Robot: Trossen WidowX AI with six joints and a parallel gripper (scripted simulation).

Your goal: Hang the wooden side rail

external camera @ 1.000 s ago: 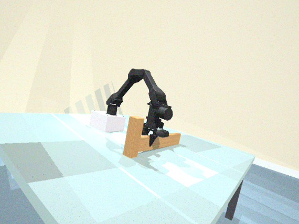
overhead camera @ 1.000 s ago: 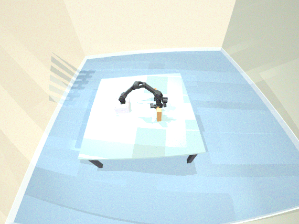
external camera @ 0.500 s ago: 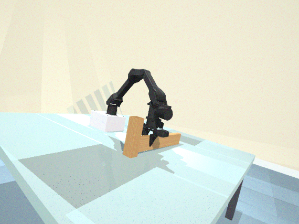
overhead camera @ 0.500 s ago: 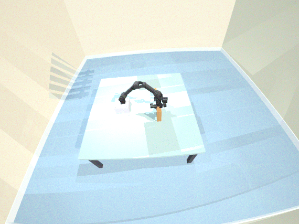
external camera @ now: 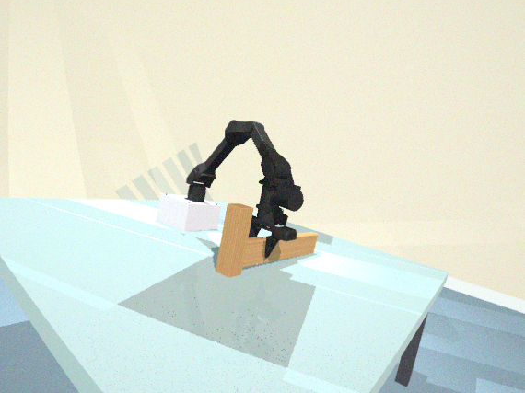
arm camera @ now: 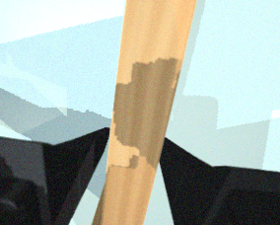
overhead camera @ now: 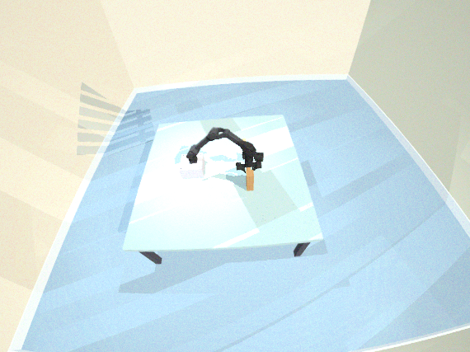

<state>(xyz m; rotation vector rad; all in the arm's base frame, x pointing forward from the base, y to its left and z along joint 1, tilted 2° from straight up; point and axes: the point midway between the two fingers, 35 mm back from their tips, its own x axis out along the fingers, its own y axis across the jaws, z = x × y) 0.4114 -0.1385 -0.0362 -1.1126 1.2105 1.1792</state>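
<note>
My gripper tip is 1 cm past the wooden headboard post, 12 cm to the left of it and 5 cm below it.
</note>
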